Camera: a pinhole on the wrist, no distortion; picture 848 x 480 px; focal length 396.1 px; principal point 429.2 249.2 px. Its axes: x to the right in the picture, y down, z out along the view. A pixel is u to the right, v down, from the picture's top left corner.
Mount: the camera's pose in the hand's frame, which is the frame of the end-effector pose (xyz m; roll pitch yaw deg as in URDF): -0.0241 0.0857 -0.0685 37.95 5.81 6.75
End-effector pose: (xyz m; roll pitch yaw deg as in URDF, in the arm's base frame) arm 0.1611 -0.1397 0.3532 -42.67 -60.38 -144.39
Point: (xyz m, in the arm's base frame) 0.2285 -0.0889 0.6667
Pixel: 644.0 189.7
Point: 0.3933 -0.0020 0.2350
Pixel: 25.7 231.3
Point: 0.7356 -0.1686 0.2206
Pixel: outside the picture
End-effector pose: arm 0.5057 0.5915 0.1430 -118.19 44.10 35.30
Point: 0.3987 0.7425 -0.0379
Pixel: 582.8 425.8
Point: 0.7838 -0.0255 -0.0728
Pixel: behind the camera
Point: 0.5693 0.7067 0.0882
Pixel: 674.6 117.4
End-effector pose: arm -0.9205 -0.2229 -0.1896 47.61 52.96 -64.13
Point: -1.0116 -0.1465 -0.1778
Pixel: outside the picture
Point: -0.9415 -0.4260 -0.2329
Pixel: 638.7 366.2
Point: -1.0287 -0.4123 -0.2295
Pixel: 538.8 287.2
